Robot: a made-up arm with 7 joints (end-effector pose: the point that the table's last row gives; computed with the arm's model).
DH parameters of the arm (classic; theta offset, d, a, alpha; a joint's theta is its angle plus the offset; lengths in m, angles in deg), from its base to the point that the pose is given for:
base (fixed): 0 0 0 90
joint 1: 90 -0.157 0 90
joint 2: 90 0 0 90
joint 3: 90 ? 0 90
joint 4: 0 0 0 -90
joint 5: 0 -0.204 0 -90
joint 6: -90 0 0 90
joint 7: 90 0 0 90
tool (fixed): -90 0 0 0
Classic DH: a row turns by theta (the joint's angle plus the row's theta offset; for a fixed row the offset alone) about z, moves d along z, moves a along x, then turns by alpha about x.
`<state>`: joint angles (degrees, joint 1 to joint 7).
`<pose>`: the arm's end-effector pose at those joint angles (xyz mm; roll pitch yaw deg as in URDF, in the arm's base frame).
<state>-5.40 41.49 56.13 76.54 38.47 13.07 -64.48</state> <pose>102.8 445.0 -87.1 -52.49 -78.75 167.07</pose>
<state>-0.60 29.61 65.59 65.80 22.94 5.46 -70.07</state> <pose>75.2 444.9 -164.5 -6.56 -79.13 143.65</pose>
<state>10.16 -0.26 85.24 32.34 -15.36 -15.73 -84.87</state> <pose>74.9 264.1 -366.4 82.37 -49.96 74.23</pose>
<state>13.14 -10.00 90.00 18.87 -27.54 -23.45 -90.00</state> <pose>90.8 153.6 -389.0 80.48 -36.98 68.32</pose>
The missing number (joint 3, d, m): -0.201
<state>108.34 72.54 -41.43 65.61 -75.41 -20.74 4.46</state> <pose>148.7 392.2 196.1 146.90 37.15 -39.13</pose>
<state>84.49 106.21 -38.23 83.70 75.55 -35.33 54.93</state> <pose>73.2 406.5 153.0 118.08 -7.83 -148.07</pose>
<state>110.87 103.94 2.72 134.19 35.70 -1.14 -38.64</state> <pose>-71.6 212.4 129.1 -143.04 45.28 -103.08</pose>
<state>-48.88 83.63 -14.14 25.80 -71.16 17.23 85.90</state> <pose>8.2 536.9 -107.1 -154.12 51.09 177.87</pose>
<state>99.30 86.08 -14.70 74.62 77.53 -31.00 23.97</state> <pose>35.6 408.1 198.6 170.17 21.71 -164.31</pose>
